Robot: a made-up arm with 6 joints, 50 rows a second.
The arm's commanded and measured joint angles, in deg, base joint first. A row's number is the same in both.
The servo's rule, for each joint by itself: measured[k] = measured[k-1] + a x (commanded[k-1-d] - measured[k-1]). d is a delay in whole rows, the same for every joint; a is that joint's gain. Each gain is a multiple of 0.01, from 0.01 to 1. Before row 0 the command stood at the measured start. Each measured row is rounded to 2 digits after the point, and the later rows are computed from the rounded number. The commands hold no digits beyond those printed.
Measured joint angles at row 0:
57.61, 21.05, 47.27, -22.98, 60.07, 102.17
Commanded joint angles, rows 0 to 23:
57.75, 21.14, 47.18, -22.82, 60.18, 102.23
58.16, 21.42, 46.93, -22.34, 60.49, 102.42
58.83, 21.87, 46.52, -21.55, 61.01, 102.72
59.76, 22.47, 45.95, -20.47, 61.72, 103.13
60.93, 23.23, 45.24, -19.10, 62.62, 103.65
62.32, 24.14, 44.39, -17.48, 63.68, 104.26
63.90, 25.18, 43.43, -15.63, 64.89, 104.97
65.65, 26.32, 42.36, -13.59, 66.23, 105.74
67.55, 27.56, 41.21, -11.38, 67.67, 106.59
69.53, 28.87, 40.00, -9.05, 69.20, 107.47
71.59, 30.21, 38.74, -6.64, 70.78, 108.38
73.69, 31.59, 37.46, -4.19, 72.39, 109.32
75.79, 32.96, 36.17, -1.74, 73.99, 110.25
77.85, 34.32, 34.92, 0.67, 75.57, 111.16
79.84, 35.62, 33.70, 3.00, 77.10, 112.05
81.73, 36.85, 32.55, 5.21, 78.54, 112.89
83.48, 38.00, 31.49, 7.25, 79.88, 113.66
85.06, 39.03, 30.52, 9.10, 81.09, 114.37
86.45, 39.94, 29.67, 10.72, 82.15, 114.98
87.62, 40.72, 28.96, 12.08, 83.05, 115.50
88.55, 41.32, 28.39, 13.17, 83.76, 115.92
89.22, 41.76, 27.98, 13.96, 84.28, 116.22
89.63, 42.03, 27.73, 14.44, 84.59, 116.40
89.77, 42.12, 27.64, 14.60, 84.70, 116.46
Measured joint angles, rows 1 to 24:
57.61, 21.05, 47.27, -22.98, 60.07, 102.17
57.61, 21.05, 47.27, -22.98, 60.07, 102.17
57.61, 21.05, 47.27, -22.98, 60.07, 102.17
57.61, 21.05, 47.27, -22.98, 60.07, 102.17
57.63, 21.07, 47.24, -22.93, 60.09, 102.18
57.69, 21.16, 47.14, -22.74, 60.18, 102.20
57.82, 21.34, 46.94, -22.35, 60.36, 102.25
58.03, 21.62, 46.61, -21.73, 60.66, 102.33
58.35, 22.02, 46.16, -20.86, 61.09, 102.45
58.79, 22.55, 45.58, -19.74, 61.66, 102.61
59.35, 23.21, 44.87, -18.38, 62.37, 102.82
60.04, 23.99, 44.04, -16.80, 63.22, 103.08
60.87, 24.88, 43.11, -15.01, 64.20, 103.40
61.82, 25.88, 42.08, -13.04, 65.30, 103.77
62.89, 26.96, 40.98, -10.93, 66.51, 104.18
64.08, 28.12, 39.82, -8.71, 67.80, 104.64
65.37, 29.33, 38.62, -6.41, 69.16, 105.14
66.74, 30.58, 37.40, -4.07, 70.57, 105.68
68.18, 31.84, 36.18, -1.74, 72.01, 106.25
69.67, 33.09, 34.98, 0.55, 73.45, 106.85
71.19, 34.32, 33.83, 2.76, 74.86, 107.46
72.72, 35.50, 32.74, 4.85, 76.23, 108.08
74.23, 36.61, 31.73, 6.79, 77.53, 108.70
75.70, 37.64, 30.82, 8.54, 78.74, 109.31
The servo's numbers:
d 4
a 0.11 0.25 0.33 0.33 0.22 0.09

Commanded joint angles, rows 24 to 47:
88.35, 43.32, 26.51, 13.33, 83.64, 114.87
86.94, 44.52, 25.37, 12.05, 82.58, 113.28
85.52, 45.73, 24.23, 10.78, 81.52, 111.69
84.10, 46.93, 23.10, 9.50, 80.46, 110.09
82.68, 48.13, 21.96, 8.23, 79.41, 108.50
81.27, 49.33, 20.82, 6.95, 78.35, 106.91
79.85, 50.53, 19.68, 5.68, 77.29, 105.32
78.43, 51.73, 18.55, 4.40, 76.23, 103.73
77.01, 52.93, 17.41, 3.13, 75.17, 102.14
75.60, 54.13, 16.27, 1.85, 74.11, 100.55
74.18, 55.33, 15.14, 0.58, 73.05, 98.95
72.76, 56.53, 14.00, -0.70, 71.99, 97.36
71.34, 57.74, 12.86, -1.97, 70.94, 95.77
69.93, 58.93, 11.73, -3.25, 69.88, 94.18
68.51, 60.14, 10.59, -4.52, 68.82, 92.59
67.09, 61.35, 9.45, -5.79, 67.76, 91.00
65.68, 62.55, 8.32, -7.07, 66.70, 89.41
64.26, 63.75, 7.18, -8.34, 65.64, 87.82
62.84, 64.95, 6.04, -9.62, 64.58, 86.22
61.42, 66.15, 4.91, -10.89, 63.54, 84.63
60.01, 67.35, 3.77, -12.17, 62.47, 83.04
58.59, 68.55, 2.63, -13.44, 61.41, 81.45
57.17, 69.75, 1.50, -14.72, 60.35, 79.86
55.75, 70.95, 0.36, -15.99, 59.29, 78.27
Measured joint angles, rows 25 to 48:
77.11, 38.56, 30.02, 10.07, 79.84, 109.90
78.44, 39.36, 29.35, 11.35, 80.82, 110.47
79.67, 40.03, 28.82, 12.37, 81.65, 111.00
80.78, 40.55, 28.43, 13.11, 82.32, 111.49
81.61, 41.24, 27.80, 13.18, 82.61, 111.79
82.20, 42.06, 27.00, 12.81, 82.60, 111.92
82.57, 42.98, 26.09, 12.14, 82.36, 111.90
82.74, 43.97, 25.10, 11.27, 81.94, 111.74
82.73, 45.01, 24.06, 10.27, 81.38, 111.45
82.57, 46.09, 22.99, 9.17, 80.71, 111.04
82.27, 47.20, 21.90, 8.02, 79.96, 110.53
81.85, 48.33, 20.79, 6.83, 79.14, 109.92
81.32, 49.48, 19.67, 5.61, 78.27, 109.22
80.69, 50.64, 18.55, 4.37, 77.35, 108.44
79.97, 51.81, 17.42, 3.12, 76.40, 107.59
79.18, 52.99, 16.29, 1.86, 75.43, 106.67
78.32, 54.18, 15.16, 0.60, 74.44, 105.69
77.40, 55.37, 14.03, -0.67, 73.44, 104.65
76.42, 56.56, 12.89, -1.94, 72.42, 103.56
75.39, 57.76, 11.75, -3.21, 71.39, 102.43
74.32, 58.96, 10.62, -4.48, 70.36, 101.26
73.21, 60.16, 9.48, -5.75, 69.32, 100.05
72.07, 61.36, 8.34, -7.03, 68.28, 98.81
70.90, 62.56, 7.21, -8.30, 67.24, 97.53

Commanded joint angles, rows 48 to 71:
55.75, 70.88, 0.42, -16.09, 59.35, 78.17
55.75, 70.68, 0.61, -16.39, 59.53, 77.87
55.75, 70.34, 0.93, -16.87, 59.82, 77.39
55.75, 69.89, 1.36, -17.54, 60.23, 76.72
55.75, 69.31, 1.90, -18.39, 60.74, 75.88
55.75, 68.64, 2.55, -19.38, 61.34, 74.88
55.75, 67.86, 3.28, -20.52, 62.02, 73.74
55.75, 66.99, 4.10, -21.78, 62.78, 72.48
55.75, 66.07, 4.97, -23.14, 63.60, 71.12
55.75, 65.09, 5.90, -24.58, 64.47, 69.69
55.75, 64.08, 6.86, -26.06, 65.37, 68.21
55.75, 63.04, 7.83, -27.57, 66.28, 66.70
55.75, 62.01, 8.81, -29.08, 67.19, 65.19
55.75, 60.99, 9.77, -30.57, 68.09, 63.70
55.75, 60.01, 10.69, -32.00, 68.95, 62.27
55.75, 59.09, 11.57, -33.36, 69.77, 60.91
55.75, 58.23, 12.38, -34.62, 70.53, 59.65
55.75, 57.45, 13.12, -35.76, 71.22, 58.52
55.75, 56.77, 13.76, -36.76, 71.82, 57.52
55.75, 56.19, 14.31, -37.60, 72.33, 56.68
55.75, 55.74, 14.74, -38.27, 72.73, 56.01
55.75, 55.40, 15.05, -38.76, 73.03, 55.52
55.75, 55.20, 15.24, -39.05, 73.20, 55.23
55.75, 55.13, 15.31, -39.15, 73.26, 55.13
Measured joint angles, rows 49 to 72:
69.70, 63.76, 6.07, -9.58, 66.19, 96.23
68.48, 64.96, 4.93, -10.85, 65.14, 94.90
67.24, 66.16, 3.80, -12.13, 64.09, 93.55
65.98, 67.36, 2.66, -13.40, 63.03, 92.17
64.85, 68.24, 1.92, -14.29, 62.22, 90.91
63.85, 68.85, 1.49, -14.98, 61.63, 89.74
62.96, 69.22, 1.31, -15.60, 61.23, 88.63
62.17, 69.39, 1.33, -16.24, 61.01, 87.56
61.46, 69.37, 1.52, -16.95, 60.95, 86.51
60.83, 69.19, 1.86, -17.75, 61.04, 85.46
60.27, 68.86, 2.33, -18.66, 61.26, 84.41
59.77, 68.39, 2.91, -19.69, 61.59, 83.34
59.33, 67.81, 3.59, -20.83, 62.03, 82.24
58.94, 67.13, 4.35, -22.07, 62.57, 81.11
58.59, 66.37, 5.18, -23.39, 63.19, 79.95
58.28, 65.54, 6.05, -24.77, 63.87, 78.76
58.00, 64.66, 6.96, -26.19, 64.60, 77.54
57.75, 63.74, 7.89, -27.64, 65.37, 76.29
57.53, 62.81, 8.81, -29.08, 66.16, 75.03
57.33, 61.88, 9.72, -30.49, 66.95, 73.76
57.16, 60.97, 10.60, -31.85, 67.74, 72.49
57.00, 60.09, 11.43, -33.14, 68.51, 71.23
56.86, 59.26, 12.20, -34.33, 69.24, 70.00
56.74, 58.49, 12.90, -35.41, 69.92, 68.80

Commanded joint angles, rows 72 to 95:
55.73, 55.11, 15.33, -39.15, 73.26, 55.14
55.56, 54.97, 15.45, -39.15, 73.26, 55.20
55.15, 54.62, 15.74, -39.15, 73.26, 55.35
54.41, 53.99, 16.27, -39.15, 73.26, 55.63
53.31, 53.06, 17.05, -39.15, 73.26, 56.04
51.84, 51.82, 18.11, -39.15, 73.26, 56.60
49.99, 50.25, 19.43, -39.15, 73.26, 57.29
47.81, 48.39, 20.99, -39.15, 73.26, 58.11
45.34, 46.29, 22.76, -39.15, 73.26, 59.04
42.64, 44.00, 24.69, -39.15, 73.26, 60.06
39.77, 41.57, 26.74, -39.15, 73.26, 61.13
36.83, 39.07, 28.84, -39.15, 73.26, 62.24
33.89, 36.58, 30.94, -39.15, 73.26, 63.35
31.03, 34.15, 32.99, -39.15, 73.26, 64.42
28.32, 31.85, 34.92, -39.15, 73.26, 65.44
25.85, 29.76, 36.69, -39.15, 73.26, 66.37
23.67, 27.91, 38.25, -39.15, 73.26, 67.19
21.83, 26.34, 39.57, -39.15, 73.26, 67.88
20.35, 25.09, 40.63, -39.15, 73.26, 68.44
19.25, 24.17, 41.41, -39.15, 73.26, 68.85
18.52, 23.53, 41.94, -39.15, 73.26, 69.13
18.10, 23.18, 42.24, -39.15, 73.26, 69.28
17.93, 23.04, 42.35, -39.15, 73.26, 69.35
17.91, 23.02, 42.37, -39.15, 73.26, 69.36
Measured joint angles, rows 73 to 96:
56.63, 57.80, 13.51, -36.35, 70.54, 67.65
56.53, 57.20, 14.02, -37.15, 71.09, 66.56
56.44, 56.70, 14.42, -37.78, 71.55, 65.54
56.36, 56.31, 14.71, -38.23, 71.93, 64.60
56.29, 56.01, 14.91, -38.53, 72.22, 63.75
56.21, 55.75, 15.09, -38.73, 72.45, 62.98
56.09, 55.47, 15.30, -38.87, 72.63, 62.29
55.91, 55.10, 15.62, -38.96, 72.77, 61.69
55.62, 54.59, 16.09, -39.02, 72.88, 61.18
55.20, 53.90, 16.76, -39.06, 72.96, 60.77
54.63, 52.99, 17.64, -39.09, 73.03, 60.46
53.88, 51.84, 18.75, -39.11, 73.08, 60.25
52.94, 50.45, 20.07, -39.12, 73.12, 60.14
51.81, 48.84, 21.59, -39.13, 73.15, 60.13
50.49, 47.02, 23.29, -39.14, 73.17, 60.22
48.99, 45.03, 25.12, -39.14, 73.19, 60.40
47.33, 42.92, 27.04, -39.14, 73.21, 60.67
45.54, 40.73, 29.00, -39.14, 73.22, 61.01
43.65, 38.51, 30.95, -39.14, 73.23, 61.41
41.69, 36.32, 32.84, -39.14, 73.24, 61.86
39.71, 34.22, 34.63, -39.14, 73.24, 62.34
37.74, 32.25, 36.26, -39.14, 73.24, 62.84
35.83, 30.46, 37.70, -39.14, 73.24, 63.34
34.01, 28.89, 38.92, -39.14, 73.24, 63.84

